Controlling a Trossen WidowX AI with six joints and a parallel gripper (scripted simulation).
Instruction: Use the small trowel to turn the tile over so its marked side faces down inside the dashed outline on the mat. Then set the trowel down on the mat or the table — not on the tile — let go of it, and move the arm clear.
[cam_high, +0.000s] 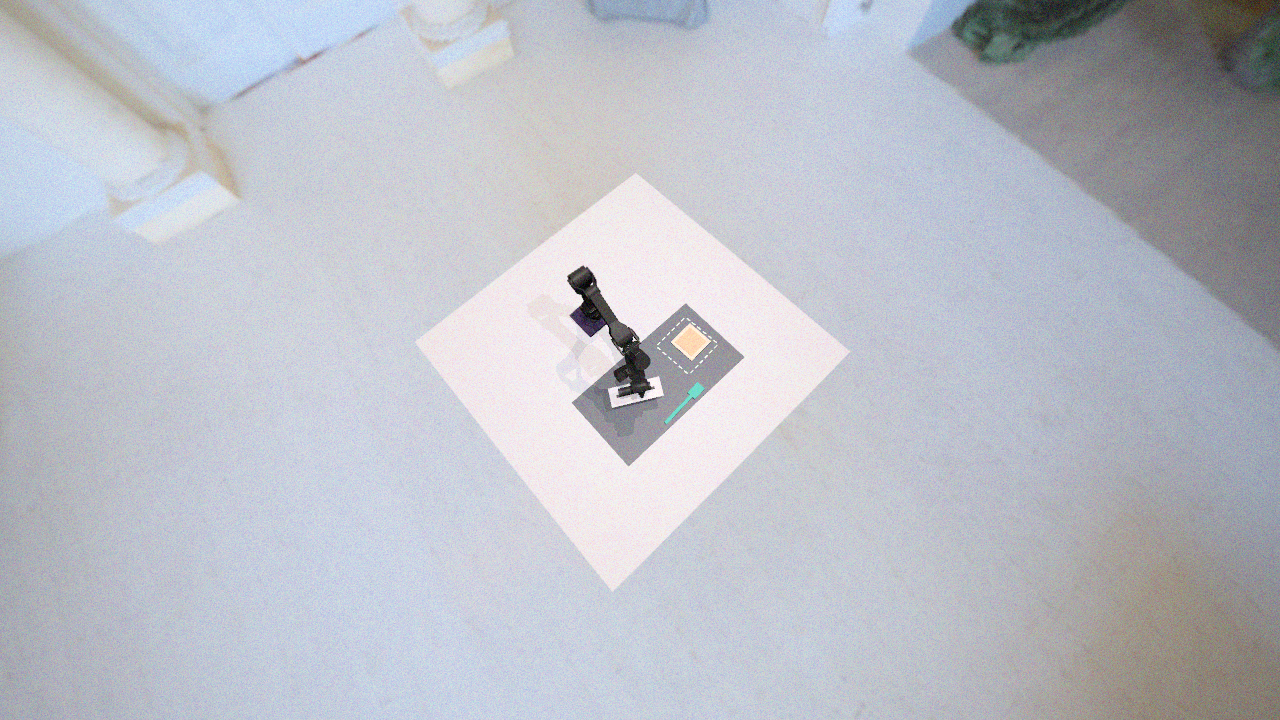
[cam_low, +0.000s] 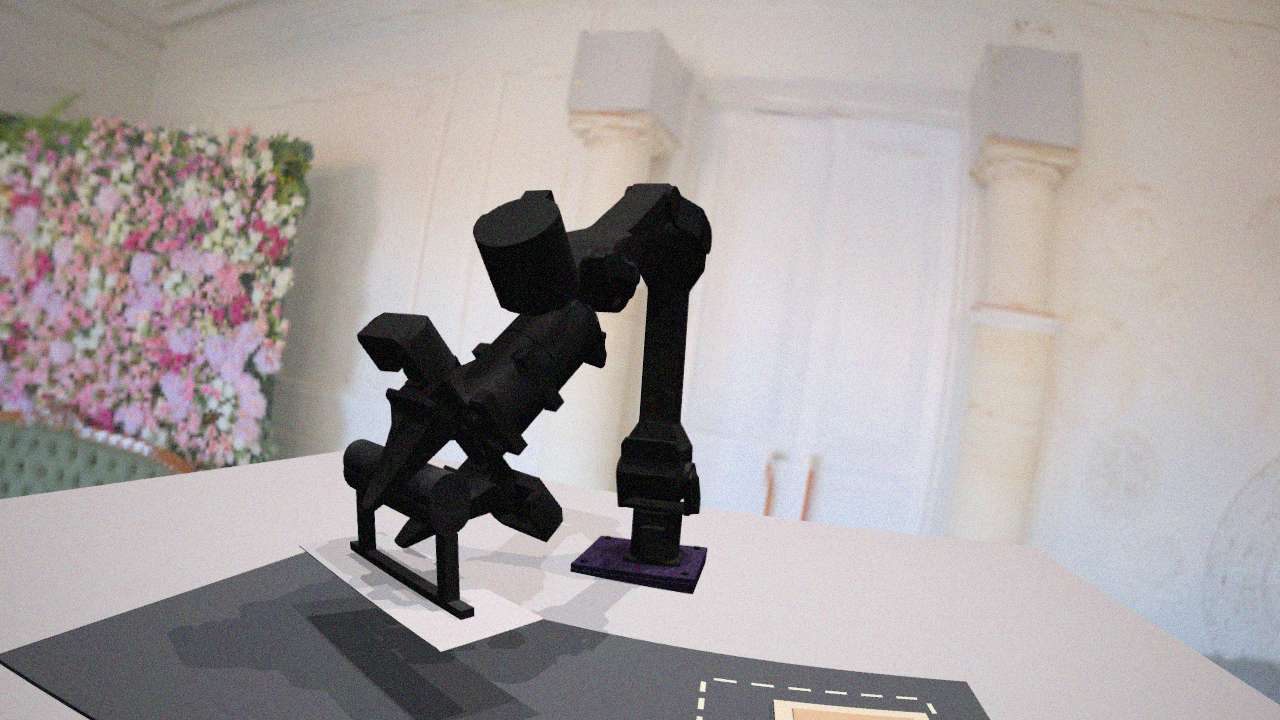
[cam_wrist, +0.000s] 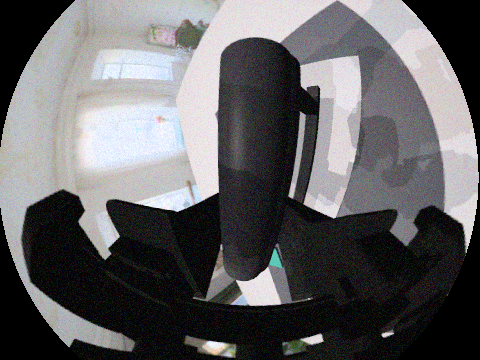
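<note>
Right now the dark trowel is 20 mm to the left of my gripper tip, 20 mm behind it and 10 mm below it. Also, from my gripper tip: grey mat 130 mm below, 110 mm to the left, 20 mm behind; then teal trowel 130 mm to the left, 120 mm ahead, 110 mm below; then tile 320 mm to the left, 110 mm below, 40 mm behind.
</note>
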